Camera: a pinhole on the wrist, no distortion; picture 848 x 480 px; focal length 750.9 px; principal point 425.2 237.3 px. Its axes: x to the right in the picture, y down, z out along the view. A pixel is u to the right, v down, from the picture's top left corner.
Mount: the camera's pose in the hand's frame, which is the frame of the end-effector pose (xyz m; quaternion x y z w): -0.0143 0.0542 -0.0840 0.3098 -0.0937 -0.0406 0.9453
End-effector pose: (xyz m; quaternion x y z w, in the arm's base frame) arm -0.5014 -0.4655 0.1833 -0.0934 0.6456 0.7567 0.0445
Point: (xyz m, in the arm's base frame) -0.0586 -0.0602 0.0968
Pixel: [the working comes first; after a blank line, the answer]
In the camera's frame: -0.3100 0.0181 0.5941

33.4 260.2
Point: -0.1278 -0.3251 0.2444
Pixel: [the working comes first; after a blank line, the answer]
In the camera's frame: -0.3209 0.0409 0.2841

outside the picture
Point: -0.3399 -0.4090 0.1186
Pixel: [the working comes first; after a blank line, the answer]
In the camera's frame: -0.0923 -0.0593 0.2096

94.5 25.0
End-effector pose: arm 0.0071 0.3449 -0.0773 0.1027 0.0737 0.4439 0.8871
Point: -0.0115 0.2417 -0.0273
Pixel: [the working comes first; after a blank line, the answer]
In the camera's frame: -0.0467 0.0111 0.1782

228.3 284.0
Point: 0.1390 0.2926 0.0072
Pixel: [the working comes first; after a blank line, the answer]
In the camera's frame: 0.0994 -0.0131 0.2452

729.5 197.1
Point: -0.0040 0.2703 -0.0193
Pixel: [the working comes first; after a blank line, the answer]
In the camera's frame: -0.0210 0.0256 0.1700

332.5 350.2
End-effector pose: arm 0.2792 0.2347 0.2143 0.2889 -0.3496 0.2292 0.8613
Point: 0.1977 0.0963 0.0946
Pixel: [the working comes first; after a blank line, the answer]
In the camera's frame: -0.1086 -0.0362 0.2288

68.6 118.6
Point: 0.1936 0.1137 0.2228
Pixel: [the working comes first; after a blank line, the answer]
In the camera's frame: -0.0136 0.0517 0.2280

380.4 407.6
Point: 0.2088 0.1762 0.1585
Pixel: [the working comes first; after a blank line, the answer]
In the camera's frame: -0.0534 0.0120 0.1565

168.8 294.9
